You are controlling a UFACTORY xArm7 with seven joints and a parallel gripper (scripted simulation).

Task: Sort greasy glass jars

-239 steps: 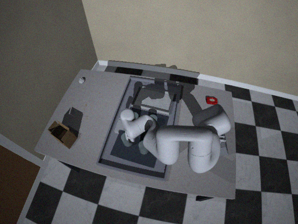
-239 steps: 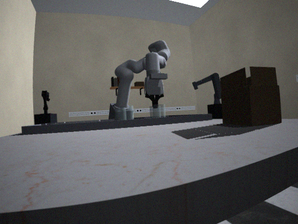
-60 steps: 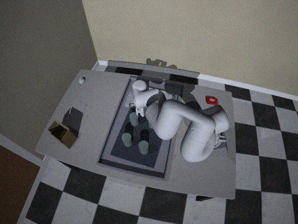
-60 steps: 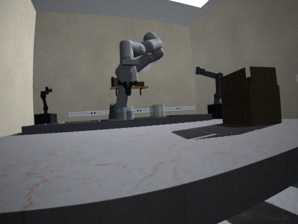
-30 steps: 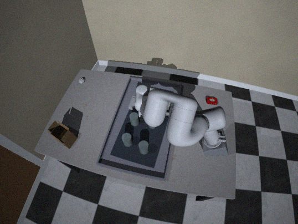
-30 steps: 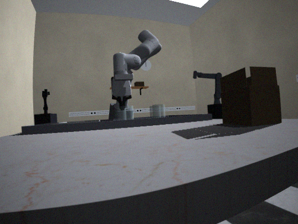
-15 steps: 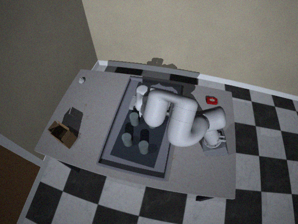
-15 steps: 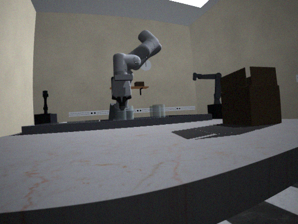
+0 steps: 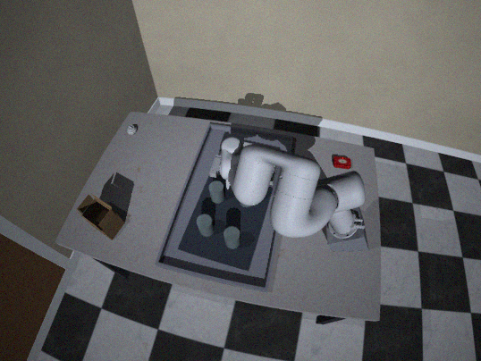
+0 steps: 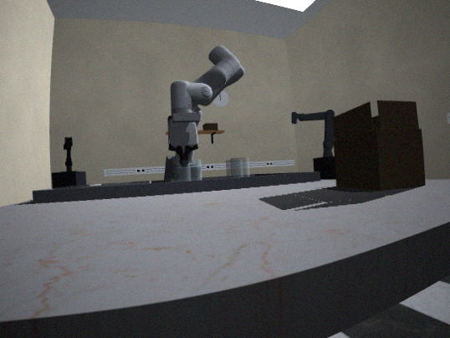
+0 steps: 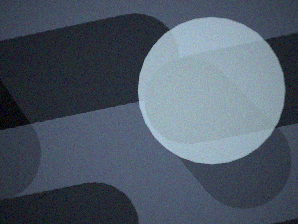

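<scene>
My hand is 10 mm past the dark drying mat, 100 mm to the right of it and 90 mm above it. The rest, counted from my hand: light grey tray (30 mm ahead, 220 mm to the right, 90 mm below); red object (410 mm behind, 430 mm to the right, 80 mm below); cardboard box (490 mm ahead, 380 mm to the left, 30 mm below).
</scene>
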